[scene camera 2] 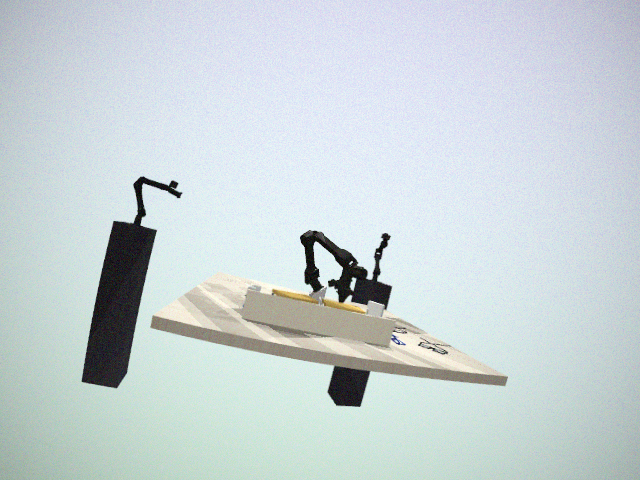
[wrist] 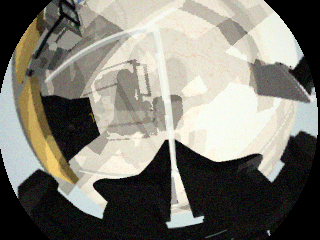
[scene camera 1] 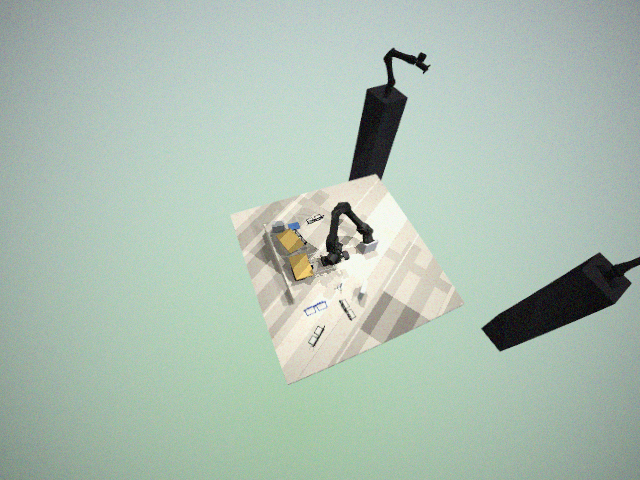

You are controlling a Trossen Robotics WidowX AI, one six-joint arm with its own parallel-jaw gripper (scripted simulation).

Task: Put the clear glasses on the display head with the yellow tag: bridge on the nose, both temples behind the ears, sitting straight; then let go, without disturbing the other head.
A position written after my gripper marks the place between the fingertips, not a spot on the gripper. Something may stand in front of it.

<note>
In view: my gripper (wrist: pixel 169 142) and a pale wall (scene camera 2: pixel 259 306).
</note>
